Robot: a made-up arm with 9 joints. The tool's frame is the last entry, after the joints. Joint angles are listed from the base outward. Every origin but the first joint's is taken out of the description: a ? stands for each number. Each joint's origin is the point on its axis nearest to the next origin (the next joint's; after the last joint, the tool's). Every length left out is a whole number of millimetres.
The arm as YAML. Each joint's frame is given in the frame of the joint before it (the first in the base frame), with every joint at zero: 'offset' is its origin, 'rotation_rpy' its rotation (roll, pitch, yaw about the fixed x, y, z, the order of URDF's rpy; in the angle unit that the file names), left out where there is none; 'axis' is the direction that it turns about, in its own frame. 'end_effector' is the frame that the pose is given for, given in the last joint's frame.
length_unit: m
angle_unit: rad
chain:
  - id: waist
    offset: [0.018, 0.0, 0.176]
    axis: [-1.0, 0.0, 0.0]
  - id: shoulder
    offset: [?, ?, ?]
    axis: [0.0, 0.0, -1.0]
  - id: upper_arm
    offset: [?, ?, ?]
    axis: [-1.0, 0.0, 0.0]
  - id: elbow
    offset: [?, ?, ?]
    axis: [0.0, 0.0, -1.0]
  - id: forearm
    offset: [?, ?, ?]
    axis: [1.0, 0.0, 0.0]
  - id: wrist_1
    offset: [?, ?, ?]
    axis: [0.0, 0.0, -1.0]
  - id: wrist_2
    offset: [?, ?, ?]
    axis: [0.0, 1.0, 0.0]
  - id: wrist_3
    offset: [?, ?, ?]
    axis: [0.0, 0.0, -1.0]
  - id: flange
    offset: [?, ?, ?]
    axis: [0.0, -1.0, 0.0]
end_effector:
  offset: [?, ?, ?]
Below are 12 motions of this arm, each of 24 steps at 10 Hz.
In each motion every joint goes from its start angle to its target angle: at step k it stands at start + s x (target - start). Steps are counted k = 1, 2, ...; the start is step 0. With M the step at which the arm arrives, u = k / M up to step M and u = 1 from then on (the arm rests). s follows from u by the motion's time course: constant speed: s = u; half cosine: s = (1 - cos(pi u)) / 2; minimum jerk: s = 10 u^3 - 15 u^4 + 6 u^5.
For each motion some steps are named. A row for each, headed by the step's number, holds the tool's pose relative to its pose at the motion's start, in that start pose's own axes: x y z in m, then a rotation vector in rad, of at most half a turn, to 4 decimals.
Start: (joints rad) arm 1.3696 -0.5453 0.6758 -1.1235 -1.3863 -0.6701 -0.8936 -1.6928 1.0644
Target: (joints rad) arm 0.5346 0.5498 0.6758 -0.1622 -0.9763 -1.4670 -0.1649 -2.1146 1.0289
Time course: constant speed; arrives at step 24
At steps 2, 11, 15, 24:
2: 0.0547 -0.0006 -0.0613 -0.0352 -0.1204 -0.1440
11: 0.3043 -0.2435 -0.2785 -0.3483 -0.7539 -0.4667
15: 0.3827 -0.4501 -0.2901 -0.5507 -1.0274 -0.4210
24: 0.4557 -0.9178 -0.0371 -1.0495 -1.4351 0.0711

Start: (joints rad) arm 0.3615 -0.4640 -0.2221 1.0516 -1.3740 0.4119 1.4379 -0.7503 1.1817
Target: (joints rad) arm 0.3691 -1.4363 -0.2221 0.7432 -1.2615 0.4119 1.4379 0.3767 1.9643
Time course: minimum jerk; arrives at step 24
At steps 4, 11, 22, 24:
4: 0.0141 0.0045 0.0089 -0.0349 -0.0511 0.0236
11: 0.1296 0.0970 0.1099 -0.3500 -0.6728 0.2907
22: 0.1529 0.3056 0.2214 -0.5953 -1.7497 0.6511
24: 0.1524 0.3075 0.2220 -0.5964 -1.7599 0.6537

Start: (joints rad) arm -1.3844 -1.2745 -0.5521 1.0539 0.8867 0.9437 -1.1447 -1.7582 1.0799
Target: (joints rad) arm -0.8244 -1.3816 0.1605 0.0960 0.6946 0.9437 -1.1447 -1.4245 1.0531
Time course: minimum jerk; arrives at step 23
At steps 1, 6, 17, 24:
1: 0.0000 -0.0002 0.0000 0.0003 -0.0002 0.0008
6: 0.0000 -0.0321 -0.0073 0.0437 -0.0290 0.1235
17: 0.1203 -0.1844 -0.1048 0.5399 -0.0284 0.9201
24: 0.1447 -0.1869 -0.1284 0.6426 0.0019 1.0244

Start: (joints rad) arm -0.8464 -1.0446 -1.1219 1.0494 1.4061 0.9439 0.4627 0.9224 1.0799
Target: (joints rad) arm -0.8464 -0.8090 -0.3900 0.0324 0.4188 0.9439 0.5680 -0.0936 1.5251
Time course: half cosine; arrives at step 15
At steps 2, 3, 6, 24:
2: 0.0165 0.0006 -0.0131 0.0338 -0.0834 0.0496
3: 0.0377 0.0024 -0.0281 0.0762 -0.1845 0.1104
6: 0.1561 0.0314 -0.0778 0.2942 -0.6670 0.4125
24: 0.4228 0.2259 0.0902 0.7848 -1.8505 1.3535

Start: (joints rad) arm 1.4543 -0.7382 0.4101 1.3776 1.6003 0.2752 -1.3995 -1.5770 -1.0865
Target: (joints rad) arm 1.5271 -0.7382 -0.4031 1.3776 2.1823 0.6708 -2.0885 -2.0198 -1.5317
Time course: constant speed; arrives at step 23
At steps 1, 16, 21, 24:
1: -0.0006 -0.0052 0.0027 0.0052 0.0646 -0.0268
16: 0.0082 -0.0968 0.0167 0.0596 1.1711 -0.2677
21: 0.0103 -0.1297 0.0068 0.0768 1.5747 -0.2668
24: 0.0096 -0.1426 0.0009 0.0848 1.7376 -0.2525

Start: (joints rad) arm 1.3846 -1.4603 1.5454 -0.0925 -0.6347 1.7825 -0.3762 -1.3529 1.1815
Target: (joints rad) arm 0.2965 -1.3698 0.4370 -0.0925 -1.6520 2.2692 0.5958 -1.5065 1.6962
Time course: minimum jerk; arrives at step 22
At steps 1, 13, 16, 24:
1: -0.0004 0.0004 0.0001 -0.0005 0.0007 -0.0009
13: -0.1074 0.3541 0.0551 -0.7112 0.2566 -0.6381
16: -0.0946 0.4596 0.0004 -1.0478 0.2259 -0.7305
24: -0.0879 0.5113 -0.0573 -1.2768 0.1816 -0.7450

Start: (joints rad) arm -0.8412 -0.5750 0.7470 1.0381 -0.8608 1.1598 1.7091 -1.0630 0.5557
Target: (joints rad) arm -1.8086 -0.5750 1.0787 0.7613 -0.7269 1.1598 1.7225 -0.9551 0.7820
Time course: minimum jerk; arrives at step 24
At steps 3, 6, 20, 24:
3: -0.0064 0.0031 -0.0044 0.0078 0.0039 -0.0054
6: -0.0413 0.0211 -0.0272 0.0501 0.0248 -0.0354
20: -0.3544 0.2967 -0.1177 0.4212 0.1981 -0.3876
24: -0.3647 0.3106 -0.1162 0.4343 0.2045 -0.4040

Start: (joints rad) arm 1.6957 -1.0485 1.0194 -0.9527 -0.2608 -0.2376 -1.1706 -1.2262 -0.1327
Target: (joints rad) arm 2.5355 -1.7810 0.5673 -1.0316 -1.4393 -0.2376 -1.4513 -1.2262 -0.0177
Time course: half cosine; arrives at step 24
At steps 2, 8, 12, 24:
2: 0.0008 -0.0056 -0.0058 -0.0081 -0.0103 0.0281
8: 0.0363 -0.0762 -0.0914 -0.1465 -0.1751 0.3886
12: 0.1253 -0.1325 -0.1841 -0.3546 -0.3874 0.7157
24: 0.4252 -0.1599 -0.2984 -0.9495 -0.8099 1.1181

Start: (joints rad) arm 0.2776 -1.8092 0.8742 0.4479 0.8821 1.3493 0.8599 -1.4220 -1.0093
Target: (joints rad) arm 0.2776 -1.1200 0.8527 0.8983 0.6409 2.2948 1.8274 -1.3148 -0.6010
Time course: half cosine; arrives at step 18
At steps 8, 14, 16, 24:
8: -0.0071 -0.0103 0.0042 0.4206 -0.8758 0.0541
14: -0.1151 -0.0442 0.0807 0.4932 -1.9600 0.2976
16: -0.1536 -0.0487 0.0899 0.4415 -2.1533 0.3674
24: -0.1681 -0.0497 0.0921 0.4178 -2.2187 0.3936

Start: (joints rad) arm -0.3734 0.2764 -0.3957 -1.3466 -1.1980 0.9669 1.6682 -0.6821 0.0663
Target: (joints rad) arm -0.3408 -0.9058 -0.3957 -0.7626 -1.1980 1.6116 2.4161 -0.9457 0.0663
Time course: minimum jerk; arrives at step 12
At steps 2, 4, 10, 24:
2: 0.0251 0.0110 -0.0002 0.0288 0.0178 0.0297
4: 0.1402 0.0784 -0.0044 0.1677 0.1147 0.1747
10: 0.4102 0.5375 -0.0885 0.7287 0.6737 0.7118
24: 0.4126 0.5618 -0.0946 0.7540 0.7037 0.7312

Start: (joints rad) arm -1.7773 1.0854 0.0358 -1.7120 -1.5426 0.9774 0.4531 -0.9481 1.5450
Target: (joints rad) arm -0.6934 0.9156 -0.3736 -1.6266 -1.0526 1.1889 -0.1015 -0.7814 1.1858
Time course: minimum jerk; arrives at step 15
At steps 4, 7, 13, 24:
4: 0.0123 -0.1116 0.0051 -0.0319 -0.0069 0.1061
7: 0.0990 -0.3853 -0.0037 -0.1067 -0.0518 0.3602
13: 0.3980 -0.7465 -0.0899 -0.1894 -0.1969 0.7074
24: 0.4111 -0.7558 -0.0944 -0.1910 -0.2029 0.7173

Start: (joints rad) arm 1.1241 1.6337 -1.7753 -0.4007 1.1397 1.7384 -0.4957 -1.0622 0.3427
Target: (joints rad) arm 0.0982 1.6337 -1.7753 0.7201 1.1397 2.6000 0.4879 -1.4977 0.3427
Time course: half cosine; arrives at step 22
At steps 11, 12, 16, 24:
11: -0.2380 0.1047 -0.0444 0.6701 -0.4083 -1.0741
12: -0.2460 0.1227 -0.0496 0.7952 -0.5150 -1.2052
16: -0.2488 0.1537 -0.0461 1.2595 -1.0088 -1.6169
24: -0.2565 0.1387 -0.0282 1.5594 -1.4391 -1.8352

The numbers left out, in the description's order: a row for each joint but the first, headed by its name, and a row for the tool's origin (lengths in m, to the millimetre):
shoulder: 0.0 -0.006 -0.235
upper_arm: 0.276 -0.27 0.0
elbow: 0.0 -0.012 -0.035
forearm: -0.03 -0.308 0.0
wrist_1: 0.0 0.118 -0.116
wrist_2: -0.099 -0.094 0.0
wrist_3: -0.051 0.0 -0.117
flange: 0.006 -0.186 0.0
tool: 0.018 0.0 0.047

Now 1 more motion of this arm.
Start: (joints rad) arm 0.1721 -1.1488 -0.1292 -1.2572 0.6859 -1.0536 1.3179 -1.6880 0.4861
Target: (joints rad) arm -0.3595 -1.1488 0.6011 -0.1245 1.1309 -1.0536 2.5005 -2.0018 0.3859
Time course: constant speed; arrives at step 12
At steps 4, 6, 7, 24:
4: 0.0954 0.0919 -0.0537 0.2052 -0.3313 -0.2539
6: 0.1585 0.1194 -0.0602 0.2734 -0.5127 -0.3683
7: 0.1912 0.1269 -0.0585 0.2967 -0.6064 -0.4221
24: 0.3348 0.0993 -0.0067 0.2850 -1.0880 -0.6527

